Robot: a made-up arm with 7 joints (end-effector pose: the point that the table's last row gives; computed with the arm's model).
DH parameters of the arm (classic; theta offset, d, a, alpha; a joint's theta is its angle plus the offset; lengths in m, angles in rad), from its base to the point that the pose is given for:
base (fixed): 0 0.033 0 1.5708
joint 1: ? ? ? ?
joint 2: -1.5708 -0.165 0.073 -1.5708
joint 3: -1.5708 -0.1 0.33 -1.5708
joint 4: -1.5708 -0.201 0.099 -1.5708
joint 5: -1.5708 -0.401 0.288 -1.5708
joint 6: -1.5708 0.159 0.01 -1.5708
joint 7: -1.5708 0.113 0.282 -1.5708
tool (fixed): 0 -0.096 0 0
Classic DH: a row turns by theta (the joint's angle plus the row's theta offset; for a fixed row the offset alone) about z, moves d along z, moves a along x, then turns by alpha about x.
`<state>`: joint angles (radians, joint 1 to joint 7).
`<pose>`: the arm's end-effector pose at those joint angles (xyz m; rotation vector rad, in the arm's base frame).
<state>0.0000 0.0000 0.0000 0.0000 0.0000 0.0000 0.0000</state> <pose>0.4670 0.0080 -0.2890 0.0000 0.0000 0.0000</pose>
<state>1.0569 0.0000 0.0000 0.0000 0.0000 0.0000 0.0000</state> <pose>0.5100 0.0080 0.2814 0.0000 -1.0569 0.0000</pose>
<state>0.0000 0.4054 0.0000 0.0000 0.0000 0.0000 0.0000</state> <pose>0.5390 0.2036 -0.2890 0.0000 0.0000 0.4054</pose>
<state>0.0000 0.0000 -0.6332 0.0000 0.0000 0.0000 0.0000</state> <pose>0.4670 -0.0461 -0.1402 -0.6332 0.0000 0.0000</pose>
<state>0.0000 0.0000 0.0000 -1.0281 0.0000 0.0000 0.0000</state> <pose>-0.2112 0.0080 -0.5159 0.0000 1.0281 0.0000</pose>
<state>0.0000 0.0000 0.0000 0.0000 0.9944 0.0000 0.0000</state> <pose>0.6026 0.5602 -0.2890 0.0000 0.0000 0.9944</pose>
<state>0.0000 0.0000 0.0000 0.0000 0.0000 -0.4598 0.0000</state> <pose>0.4670 -0.0184 -0.2299 -0.4598 0.0000 0.0000</pose>
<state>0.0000 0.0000 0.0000 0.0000 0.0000 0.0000 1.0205</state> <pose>0.4143 0.0080 -0.0028 0.0000 -1.0205 0.0000</pose>
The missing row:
joint 1: 0 -0.281 0.027 -1.5708
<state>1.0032 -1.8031 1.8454 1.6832 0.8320 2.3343 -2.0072</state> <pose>-0.1633 0.1920 -0.5495 -0.6643 -1.4280 -0.0609</pose>
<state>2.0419 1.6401 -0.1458 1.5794 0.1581 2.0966 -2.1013</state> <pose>-0.1279 0.5790 -0.1381 2.6659 -0.6199 -0.3453</pose>
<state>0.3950 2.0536 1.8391 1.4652 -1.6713 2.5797 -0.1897</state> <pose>0.2851 0.6035 -0.3055 -2.3357 0.6658 1.7212</pose>
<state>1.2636 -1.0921 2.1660 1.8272 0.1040 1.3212 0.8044</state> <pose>0.6857 -0.2702 -0.7813 -0.3797 0.6240 0.3736</pose>
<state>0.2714 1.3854 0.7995 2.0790 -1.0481 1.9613 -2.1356</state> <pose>0.2636 0.5072 0.4894 -1.1694 1.4457 -2.4756</pose>
